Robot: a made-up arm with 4 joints.
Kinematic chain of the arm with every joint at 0, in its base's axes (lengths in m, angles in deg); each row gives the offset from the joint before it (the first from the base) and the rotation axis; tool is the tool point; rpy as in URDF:
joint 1: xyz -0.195 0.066 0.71 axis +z
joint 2: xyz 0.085 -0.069 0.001 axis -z
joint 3: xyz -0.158 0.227 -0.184 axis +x
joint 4: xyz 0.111 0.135 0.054 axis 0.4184 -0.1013 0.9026
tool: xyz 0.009 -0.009 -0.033 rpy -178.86 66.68 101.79
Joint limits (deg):
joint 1: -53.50..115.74
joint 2: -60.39..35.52
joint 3: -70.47..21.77
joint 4: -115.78..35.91
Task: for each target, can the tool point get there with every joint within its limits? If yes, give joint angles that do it. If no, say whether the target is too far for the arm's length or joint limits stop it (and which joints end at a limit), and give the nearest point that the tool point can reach.
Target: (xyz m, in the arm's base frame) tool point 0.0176 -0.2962 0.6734
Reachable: no: joint limits stop it (at a limit: joint 1, joint 2, joint 4) | nearest point -0.1163 -0.1671 0.5965 | short by 0.201 m
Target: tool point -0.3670 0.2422 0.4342
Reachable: yes | joints 60.00 4.92 -61.65 -24.55
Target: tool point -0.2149 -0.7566 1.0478
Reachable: no: too far | nearest point -0.2010 -0.1818 0.5991 | short by 0.729 m
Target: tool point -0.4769 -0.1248 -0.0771
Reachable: no: too far | nearest point -0.3826 -0.0336 0.4012 | short by 0.496 m
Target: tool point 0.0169 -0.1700 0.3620
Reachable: no: joint limits stop it (at a limit: joint 1, joint 2, joint 3, joint 4) | nearest point -0.1142 -0.1362 0.4241 | short by 0.149 m
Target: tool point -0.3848 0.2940 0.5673
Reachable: yes | joints 64.49 15.23 7.38 -43.56
